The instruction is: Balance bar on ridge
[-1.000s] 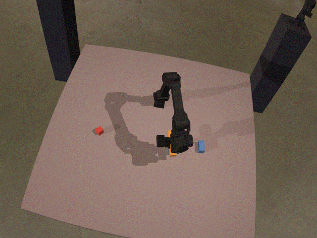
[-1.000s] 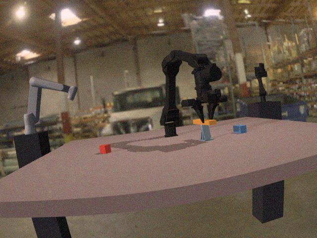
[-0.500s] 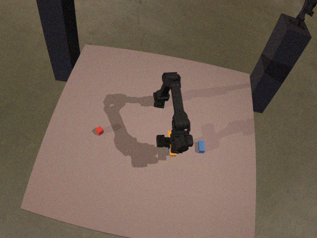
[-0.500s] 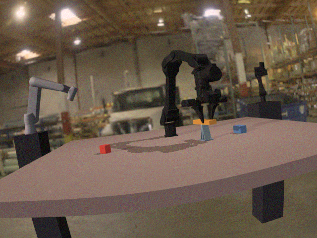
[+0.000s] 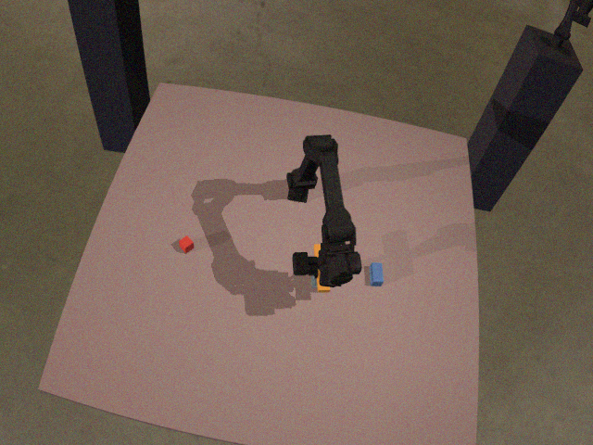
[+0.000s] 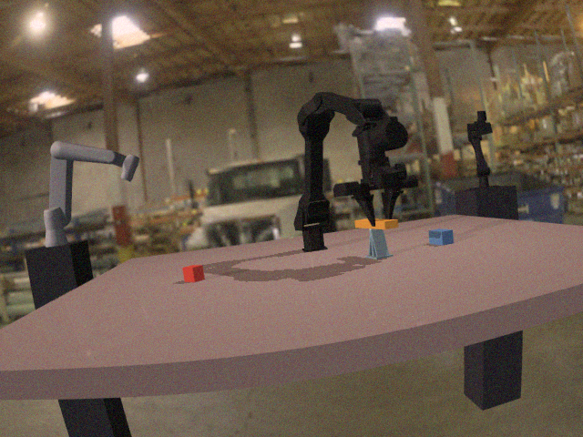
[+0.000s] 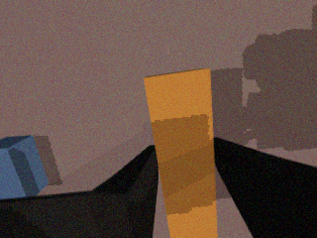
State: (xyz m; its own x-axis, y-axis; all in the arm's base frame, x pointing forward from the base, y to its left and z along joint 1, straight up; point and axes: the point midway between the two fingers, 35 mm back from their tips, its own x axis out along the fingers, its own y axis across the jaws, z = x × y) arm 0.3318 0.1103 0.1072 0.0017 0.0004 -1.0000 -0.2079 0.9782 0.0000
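Now: the orange bar 30 mm behind my gripper tip and 10 mm to the right of it. From my gripper tip the other things lie so: blue block (170 mm to the left, 70 mm behind, 60 mm below); red cube (420 mm to the right, 60 mm below, 50 mm behind).
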